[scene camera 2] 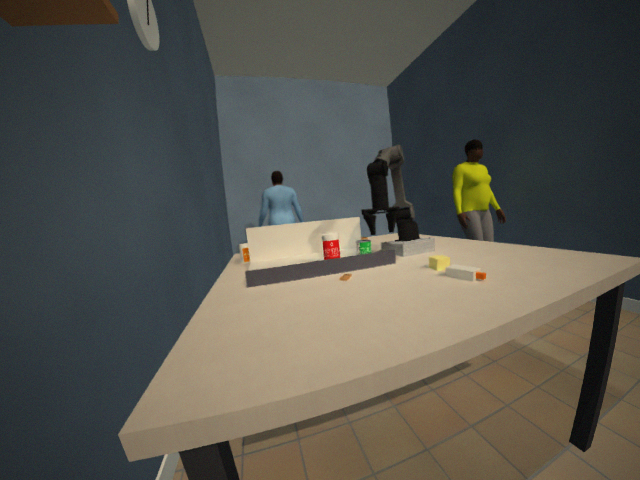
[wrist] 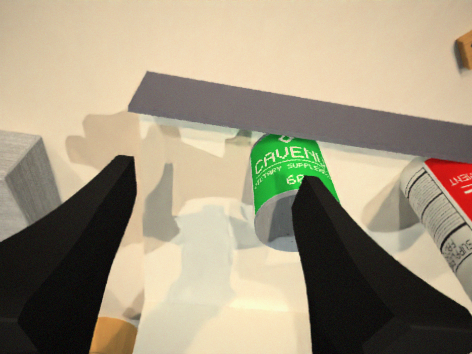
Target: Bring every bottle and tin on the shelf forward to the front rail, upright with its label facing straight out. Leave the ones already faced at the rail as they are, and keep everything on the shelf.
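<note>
My gripper [scene camera 2: 382, 232] [wrist: 219, 183] is open and empty, above the shelf's end nearest the arm base. In the wrist view its right finger overlaps the green tin, and its left finger is beyond the shelf's side edge. The green tin [scene camera 2: 364, 246] [wrist: 280, 172] stands upright close behind the dark front rail [scene camera 2: 320, 269] [wrist: 280, 112], its lettered label towards the rail. The red-labelled white bottle [scene camera 2: 331, 248] [wrist: 452, 182] stands upright near the rail; its red label shows in the scene view. Whether either touches the rail cannot be told. The shelf has a cream back panel [scene camera 2: 289, 239].
A white and orange container [scene camera 2: 245, 253] shows left of the back panel. A domino [scene camera 2: 345, 277] [wrist: 467, 50] lies in front of the rail. A yellow block [scene camera 2: 439, 262] and a white stick with an orange end [scene camera 2: 462, 272] lie farther right. The grey arm base [scene camera 2: 413, 247] [wrist: 35, 175] is beside the shelf.
</note>
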